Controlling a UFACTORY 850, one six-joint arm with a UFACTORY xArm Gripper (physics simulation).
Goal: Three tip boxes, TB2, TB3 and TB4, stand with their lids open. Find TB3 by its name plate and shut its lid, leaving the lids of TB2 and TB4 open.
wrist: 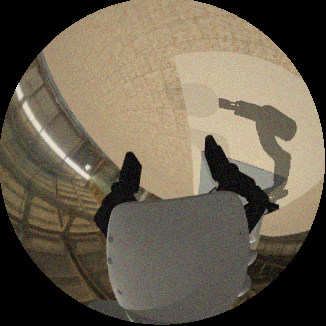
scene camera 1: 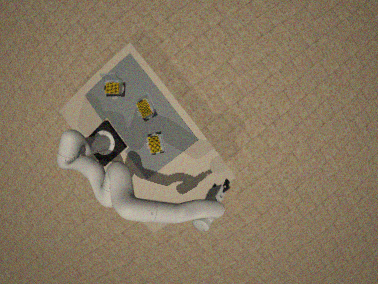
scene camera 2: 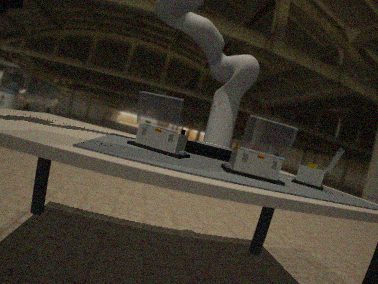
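Three pale tip boxes with yellow tips stand apart: one at the upper left [scene camera 1: 114,88] [scene camera 2: 311,176], one in the middle [scene camera 1: 145,108] [scene camera 2: 257,163] and one nearest the arm's forearm [scene camera 1: 155,144] [scene camera 2: 157,138]. Their clear lids [scene camera 2: 334,160] [scene camera 2: 271,136] [scene camera 2: 161,108] all stand up open. No name plate is readable, so I cannot tell which box is TB3. My gripper [scene camera 1: 226,185] [wrist: 169,151] is open and empty, far from the boxes, by the table's right corner in scene camera 1. It does not show in scene camera 2. No box shows clearly in the wrist view.
The boxes stand on a blue-grey mat [scene camera 1: 132,67] [scene camera 2: 107,143] on the pale table [scene camera 1: 75,107] [scene camera 2: 30,142] [wrist: 240,70]. The arm's black base plate [scene camera 1: 116,150] is beside the mat. The arm [scene camera 1: 160,211] [scene camera 2: 222,110] reaches along one side, and its shadow falls on the table.
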